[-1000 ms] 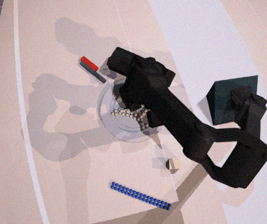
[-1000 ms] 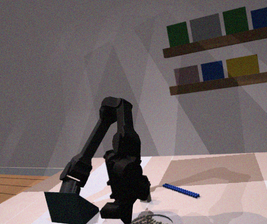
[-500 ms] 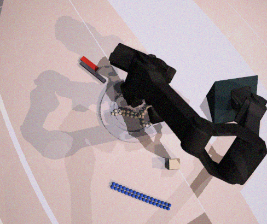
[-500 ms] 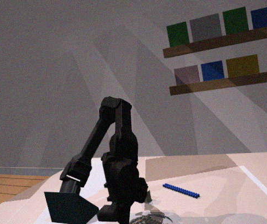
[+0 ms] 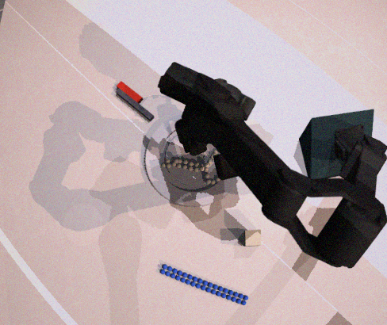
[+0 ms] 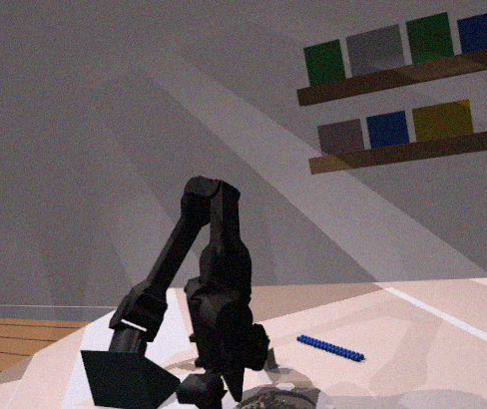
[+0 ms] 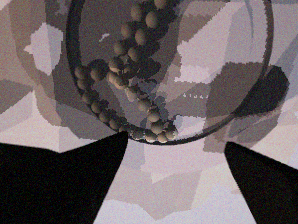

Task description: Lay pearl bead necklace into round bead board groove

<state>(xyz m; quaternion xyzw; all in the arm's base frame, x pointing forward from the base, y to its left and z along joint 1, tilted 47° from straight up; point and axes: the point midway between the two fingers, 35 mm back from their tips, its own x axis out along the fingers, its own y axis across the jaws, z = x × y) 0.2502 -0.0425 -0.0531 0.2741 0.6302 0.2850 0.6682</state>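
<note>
The round bead board is 6 cm ahead of my gripper tip, 2 cm to the left of it and 1 cm below it. The rest, counted from my gripper tip: small beige cube: 20 cm to the left, 2 cm behind; then grey block: 17 cm ahead, 15 cm to the right, 1 cm below.
</note>
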